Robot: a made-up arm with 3 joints.
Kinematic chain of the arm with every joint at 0, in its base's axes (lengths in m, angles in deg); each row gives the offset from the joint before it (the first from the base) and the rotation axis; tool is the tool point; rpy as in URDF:
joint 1: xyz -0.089 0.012 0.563 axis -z
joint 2: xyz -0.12 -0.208 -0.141 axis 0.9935 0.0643 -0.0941
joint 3: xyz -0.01 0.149 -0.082 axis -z
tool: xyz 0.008 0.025 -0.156 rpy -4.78 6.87 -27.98
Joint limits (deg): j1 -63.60..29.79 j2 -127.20..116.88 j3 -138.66..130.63
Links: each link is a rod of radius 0.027 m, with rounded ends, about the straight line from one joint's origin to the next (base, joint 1, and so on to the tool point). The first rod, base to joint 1, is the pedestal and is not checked.
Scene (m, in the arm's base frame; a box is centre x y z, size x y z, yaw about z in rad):
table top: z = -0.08
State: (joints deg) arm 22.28 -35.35 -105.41
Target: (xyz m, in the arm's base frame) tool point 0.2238 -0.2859 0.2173
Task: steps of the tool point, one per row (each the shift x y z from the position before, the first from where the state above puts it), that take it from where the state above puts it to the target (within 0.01 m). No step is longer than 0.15 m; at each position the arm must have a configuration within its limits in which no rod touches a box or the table.
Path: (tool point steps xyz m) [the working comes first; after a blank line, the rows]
Joints at the target: -63.30 -79.33 -77.06
Straight joint move there: clear.

1: 0.0420 -0.0847 0.0027
2: 0.0707 -0.0708 0.0069
3: 0.0941 -0.0473 0.0110
4: 0.1091 -0.0165 0.0150
5: 0.1137 0.0184 0.0189
6: 0.1067 0.0540 0.0225

